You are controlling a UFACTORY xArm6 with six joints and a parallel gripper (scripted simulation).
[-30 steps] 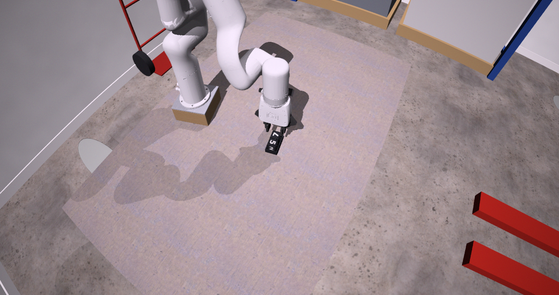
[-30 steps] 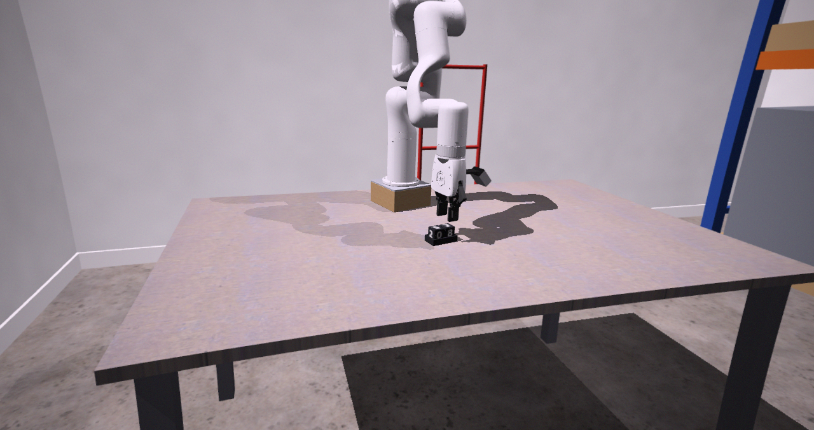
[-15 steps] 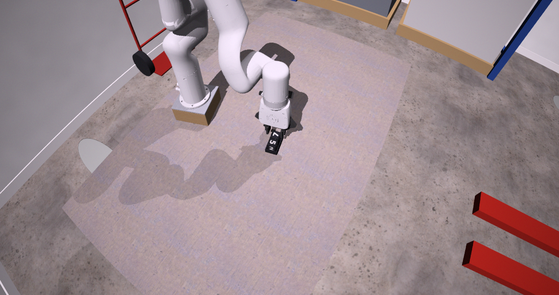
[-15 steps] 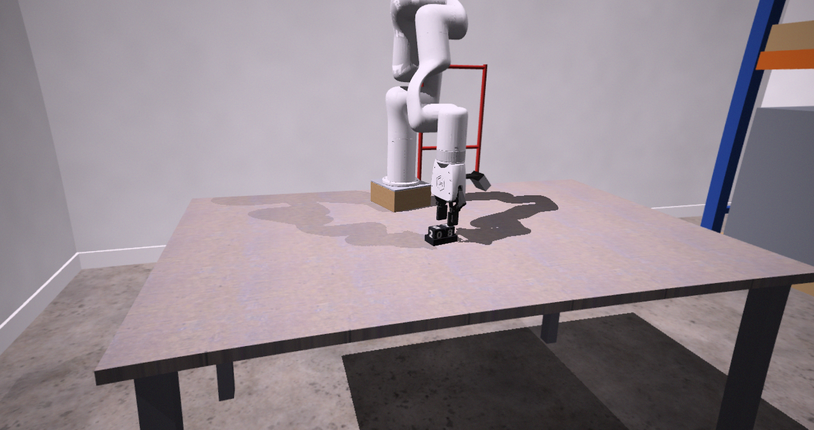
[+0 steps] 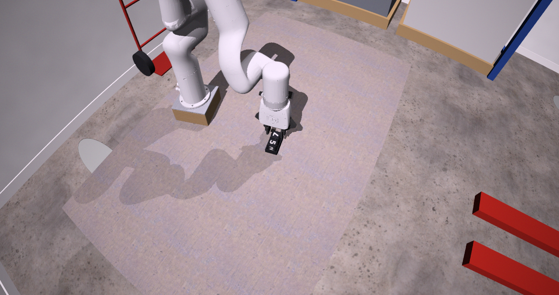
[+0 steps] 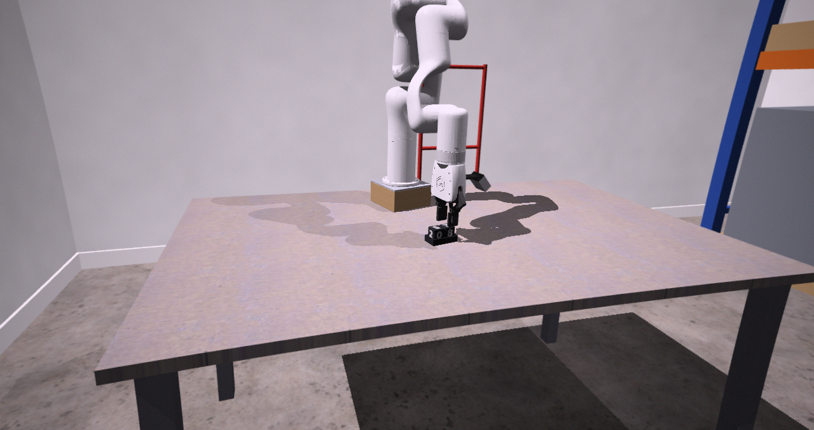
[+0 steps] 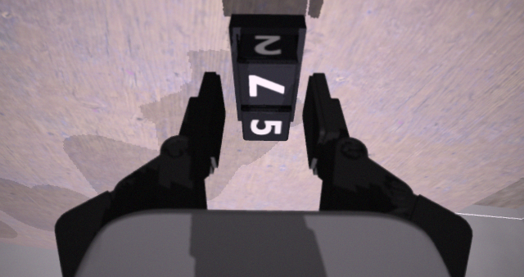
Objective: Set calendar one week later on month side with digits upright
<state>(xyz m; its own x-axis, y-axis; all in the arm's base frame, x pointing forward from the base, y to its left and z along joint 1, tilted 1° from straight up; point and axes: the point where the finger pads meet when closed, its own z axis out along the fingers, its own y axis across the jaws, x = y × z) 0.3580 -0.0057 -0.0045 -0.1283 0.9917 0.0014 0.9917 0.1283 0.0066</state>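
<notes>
Right now the black tray is 60 mm below my hand and 20 mm to the right of it.
</notes>
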